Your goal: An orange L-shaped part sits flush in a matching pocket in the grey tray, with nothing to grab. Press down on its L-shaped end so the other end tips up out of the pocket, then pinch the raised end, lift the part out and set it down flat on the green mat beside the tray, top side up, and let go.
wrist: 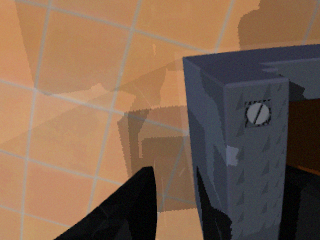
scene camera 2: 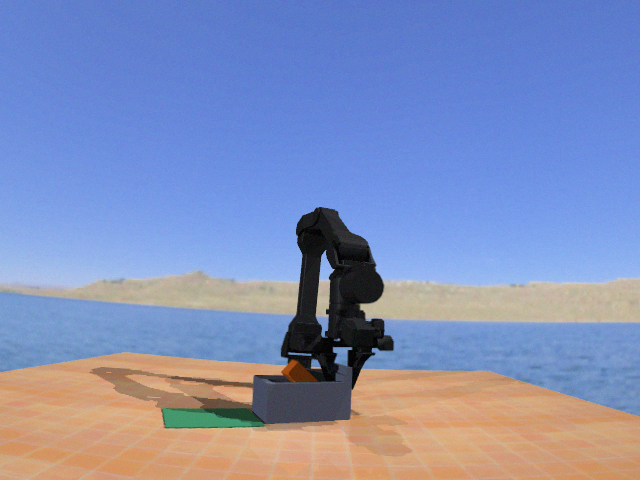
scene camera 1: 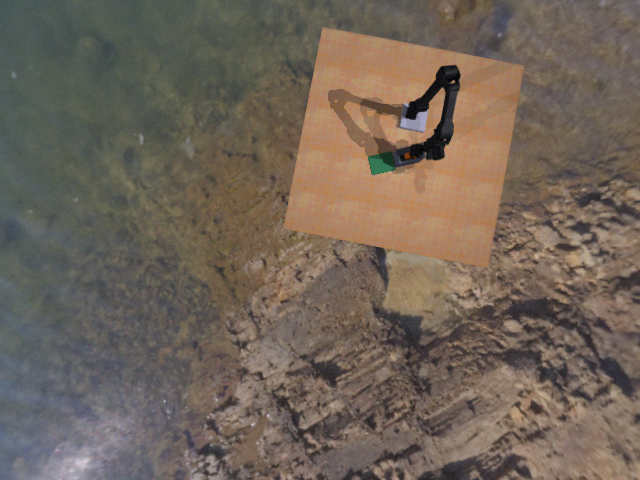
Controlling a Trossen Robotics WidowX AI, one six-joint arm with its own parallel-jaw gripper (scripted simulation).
Note:
The pictures show: the gripper and a green mat.
The gripper is seen too in the wrist view.

